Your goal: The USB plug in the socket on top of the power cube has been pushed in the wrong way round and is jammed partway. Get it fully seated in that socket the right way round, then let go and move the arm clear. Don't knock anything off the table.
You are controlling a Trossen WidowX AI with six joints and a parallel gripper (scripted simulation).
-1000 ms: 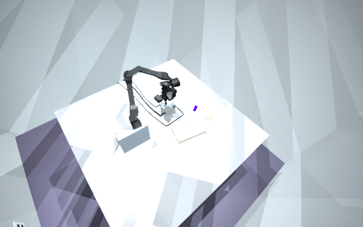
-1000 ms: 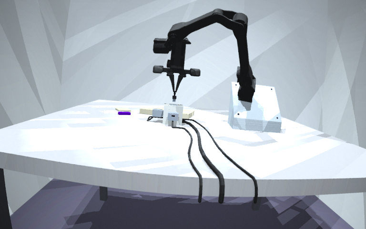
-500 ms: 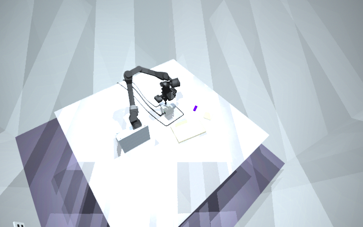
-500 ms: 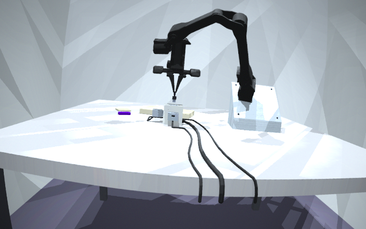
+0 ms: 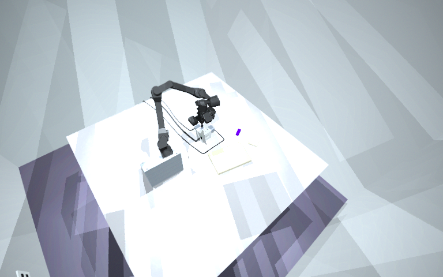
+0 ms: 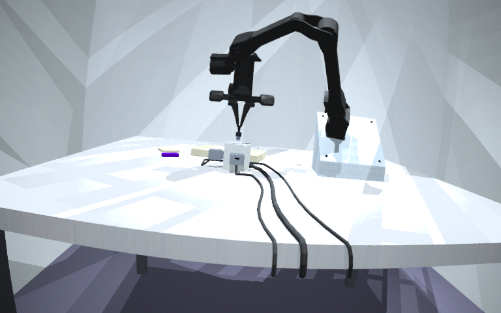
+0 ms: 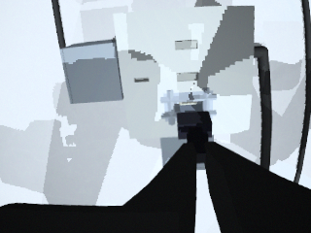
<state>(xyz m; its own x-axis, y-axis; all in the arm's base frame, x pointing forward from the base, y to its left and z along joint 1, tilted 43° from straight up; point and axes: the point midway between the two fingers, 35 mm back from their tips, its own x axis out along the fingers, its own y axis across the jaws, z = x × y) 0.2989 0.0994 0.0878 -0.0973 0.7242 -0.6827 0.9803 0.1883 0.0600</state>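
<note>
Now: gripper tip 20 mm above the USB plug. From my gripper tip the other things lie so: purple stick 250 mm ahead, 120 mm below, 110 mm to the right.
</note>
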